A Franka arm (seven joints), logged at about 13 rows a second.
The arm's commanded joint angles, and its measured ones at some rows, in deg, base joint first. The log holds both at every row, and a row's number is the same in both.
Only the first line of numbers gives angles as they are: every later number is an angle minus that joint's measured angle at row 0.
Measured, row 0:
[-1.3 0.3 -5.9 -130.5 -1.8 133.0 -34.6]
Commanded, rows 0 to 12:
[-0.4 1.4 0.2 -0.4 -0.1 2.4 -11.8]
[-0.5 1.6 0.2 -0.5 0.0 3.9 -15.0]
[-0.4 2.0 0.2 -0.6 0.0 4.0 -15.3]
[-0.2 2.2 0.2 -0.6 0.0 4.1 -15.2]
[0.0 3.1 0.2 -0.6 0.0 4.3 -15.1]
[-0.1 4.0 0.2 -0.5 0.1 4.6 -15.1]
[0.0 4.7 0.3 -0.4 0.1 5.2 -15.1]
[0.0 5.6 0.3 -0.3 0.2 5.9 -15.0]
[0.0 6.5 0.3 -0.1 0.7 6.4 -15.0]
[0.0 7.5 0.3 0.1 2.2 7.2 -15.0]
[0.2 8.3 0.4 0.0 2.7 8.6 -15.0]
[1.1 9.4 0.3 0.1 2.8 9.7 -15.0]
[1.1 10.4 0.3 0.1 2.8 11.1 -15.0]
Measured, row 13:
[0.5 8.5 0.3 -0.2 1.4 8.5 -13.9]
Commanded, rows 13 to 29:
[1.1 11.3 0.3 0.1 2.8 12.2 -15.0]
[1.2 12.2 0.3 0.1 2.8 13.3 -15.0]
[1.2 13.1 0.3 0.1 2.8 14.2 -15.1]
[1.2 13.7 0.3 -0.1 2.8 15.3 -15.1]
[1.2 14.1 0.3 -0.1 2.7 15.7 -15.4]
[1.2 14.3 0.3 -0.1 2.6 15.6 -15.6]
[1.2 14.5 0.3 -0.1 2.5 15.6 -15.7]
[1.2 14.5 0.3 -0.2 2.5 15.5 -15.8]
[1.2 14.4 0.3 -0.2 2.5 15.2 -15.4]
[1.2 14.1 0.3 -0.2 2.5 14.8 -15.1]
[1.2 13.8 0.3 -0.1 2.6 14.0 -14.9]
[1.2 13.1 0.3 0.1 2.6 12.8 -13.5]
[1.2 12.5 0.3 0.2 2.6 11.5 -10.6]
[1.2 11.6 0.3 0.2 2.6 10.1 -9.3]
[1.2 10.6 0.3 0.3 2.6 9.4 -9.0]
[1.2 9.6 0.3 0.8 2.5 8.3 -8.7]
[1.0 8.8 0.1 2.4 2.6 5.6 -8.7]
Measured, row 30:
[1.0 12.0 0.4 1.0 1.8 10.0 -9.5]
